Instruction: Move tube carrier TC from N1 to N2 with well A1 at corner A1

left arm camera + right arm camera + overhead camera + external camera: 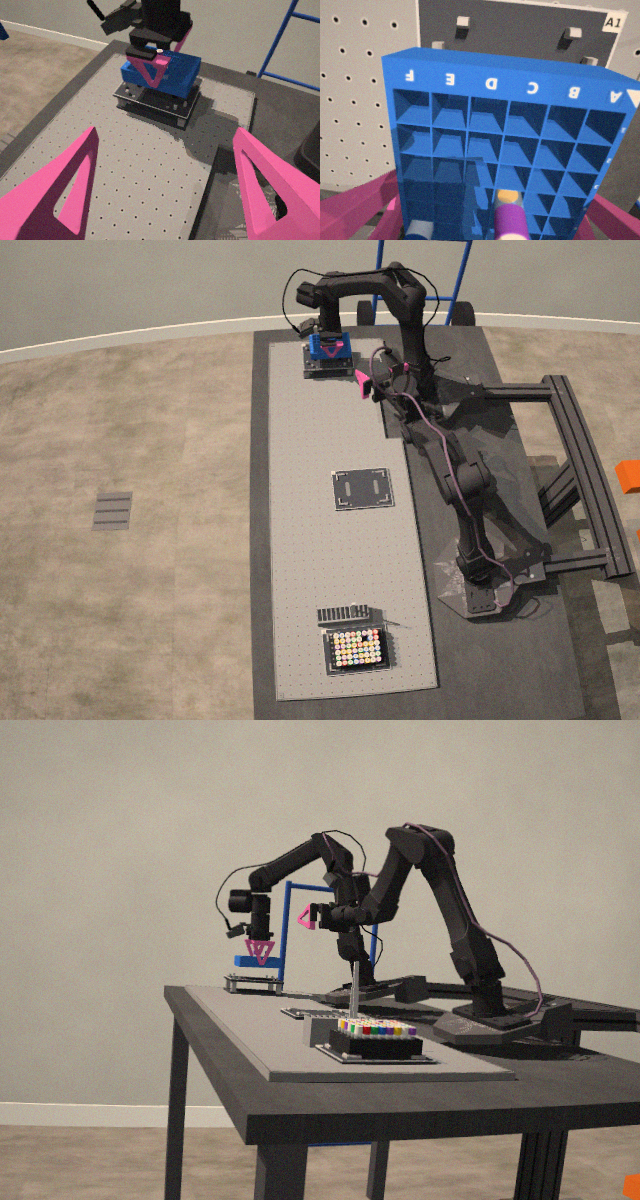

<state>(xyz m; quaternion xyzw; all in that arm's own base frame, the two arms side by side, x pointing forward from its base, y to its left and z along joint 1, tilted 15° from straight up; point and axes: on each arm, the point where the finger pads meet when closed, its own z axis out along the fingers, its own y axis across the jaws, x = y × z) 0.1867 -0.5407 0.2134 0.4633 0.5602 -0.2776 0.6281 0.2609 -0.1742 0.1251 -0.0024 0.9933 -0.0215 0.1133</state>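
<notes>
The corner label A1 lies 80 mm ahead of my right hand, 70 mm to the right of it and 50 mm below it. Round my right hand: holder H1 (90 mm ahead, 820 mm to the left, 80 mm below); blue tube carrier TC (right at my right hand).
</notes>
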